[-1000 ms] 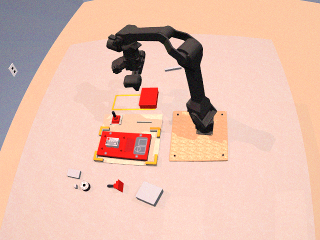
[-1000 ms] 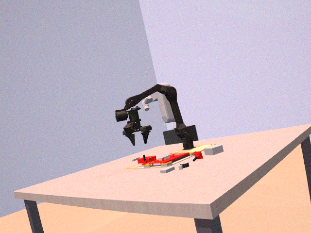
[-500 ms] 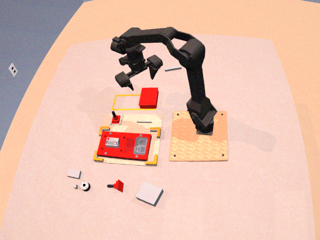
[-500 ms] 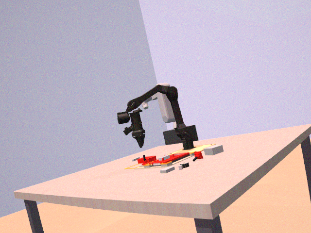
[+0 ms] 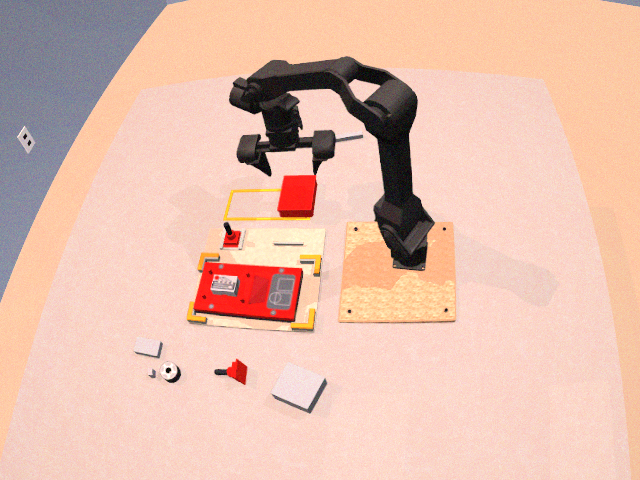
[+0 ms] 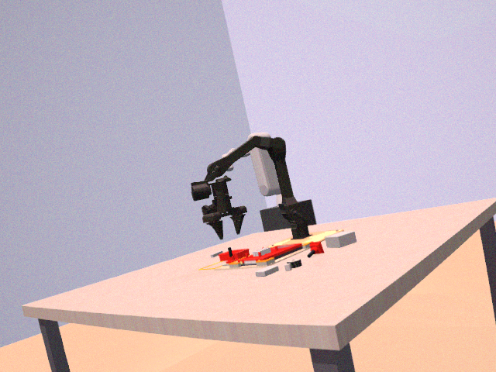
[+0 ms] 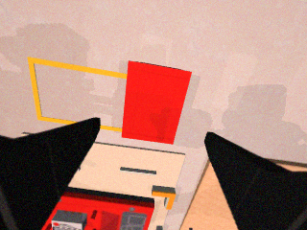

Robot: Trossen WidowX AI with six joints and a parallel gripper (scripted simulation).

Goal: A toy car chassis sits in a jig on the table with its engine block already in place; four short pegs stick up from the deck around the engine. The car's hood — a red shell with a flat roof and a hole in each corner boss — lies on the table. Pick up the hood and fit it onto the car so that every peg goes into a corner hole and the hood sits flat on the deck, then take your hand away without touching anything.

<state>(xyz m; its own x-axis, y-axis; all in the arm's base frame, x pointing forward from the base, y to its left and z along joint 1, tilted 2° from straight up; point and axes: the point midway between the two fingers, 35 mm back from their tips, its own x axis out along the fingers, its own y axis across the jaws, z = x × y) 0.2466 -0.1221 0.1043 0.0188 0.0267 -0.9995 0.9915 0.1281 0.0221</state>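
The red hood lies 60 mm below my gripper tip. Also, from my gripper tip: socket: 110 mm ahead, 120 mm to the left, 50 mm below; then grey engine block: 80 mm ahead, 250 mm to the left, 60 mm below; then thin grey rod: 70 mm behind, 200 mm to the right, 70 mm below.
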